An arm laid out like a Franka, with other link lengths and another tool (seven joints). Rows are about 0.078 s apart.
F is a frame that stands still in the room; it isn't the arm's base.
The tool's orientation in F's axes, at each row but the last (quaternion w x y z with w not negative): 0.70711 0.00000 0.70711 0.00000; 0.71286 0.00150 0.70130 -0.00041; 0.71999 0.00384 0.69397 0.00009; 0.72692 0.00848 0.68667 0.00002; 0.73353 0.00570 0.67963 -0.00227; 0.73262 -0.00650 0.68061 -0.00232; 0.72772 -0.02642 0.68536 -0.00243
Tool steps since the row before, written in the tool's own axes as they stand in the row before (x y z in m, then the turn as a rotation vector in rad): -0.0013 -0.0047 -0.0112 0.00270 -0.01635 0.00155; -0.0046 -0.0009 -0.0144 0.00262 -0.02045 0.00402; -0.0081 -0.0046 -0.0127 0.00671 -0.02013 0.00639; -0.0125 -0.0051 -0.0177 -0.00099 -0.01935 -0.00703; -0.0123 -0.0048 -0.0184 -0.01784 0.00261 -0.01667; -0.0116 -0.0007 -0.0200 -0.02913 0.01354 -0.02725; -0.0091 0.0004 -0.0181 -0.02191 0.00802 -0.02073
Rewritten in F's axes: -0.0112 -0.0047 0.0013 0.00155 -0.01635 -0.00270; -0.0145 -0.0009 0.0044 0.00401 -0.02046 -0.00259; -0.0130 -0.0046 0.0076 0.00653 -0.02013 -0.00658; -0.0184 -0.0050 0.0114 -0.00730 -0.01927 0.00035; -0.0193 -0.0046 0.0108 -0.01795 0.00272 0.01653; -0.0208 -0.0007 0.0101 -0.02939 0.01372 0.02688; -0.0186 0.0001 0.0080 -0.02227 0.00815 0.02029
